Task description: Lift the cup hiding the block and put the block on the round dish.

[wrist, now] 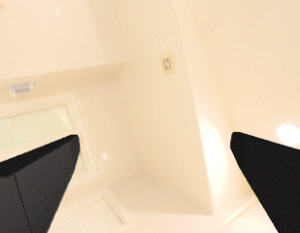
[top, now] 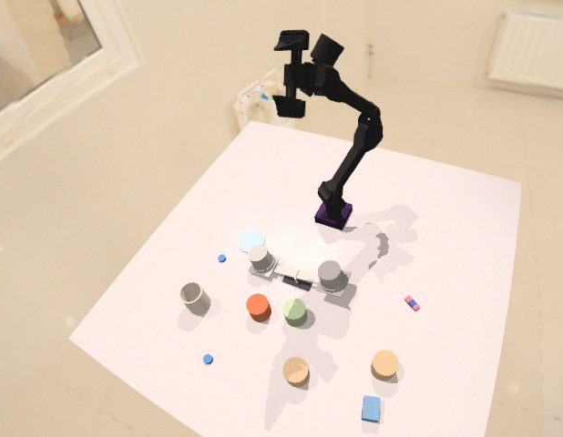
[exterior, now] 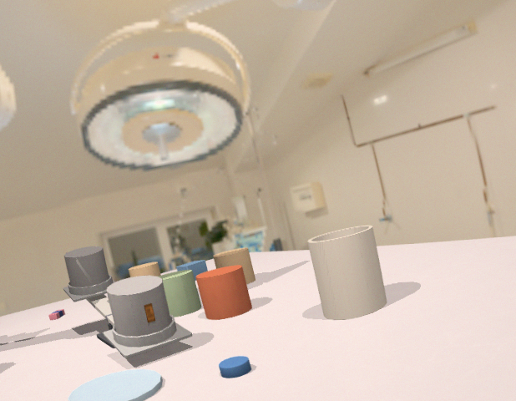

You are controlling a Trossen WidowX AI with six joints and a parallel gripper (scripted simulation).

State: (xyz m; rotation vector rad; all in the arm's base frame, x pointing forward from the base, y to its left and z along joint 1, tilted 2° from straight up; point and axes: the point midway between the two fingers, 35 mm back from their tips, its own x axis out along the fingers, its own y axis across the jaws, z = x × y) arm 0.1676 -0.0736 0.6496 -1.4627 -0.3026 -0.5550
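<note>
The grey block is 6 cm ahead of my gripper tip, 13 cm to the right of it and 66 cm below it. Also, from my gripper tip: green cylinder (23 cm ahead, 3 cm to the left, 66 cm below); grey cup (10 cm ahead, 13 cm to the left, 59 cm below); red cylinder (22 cm ahead, 7 cm to the right, 66 cm below).
</note>
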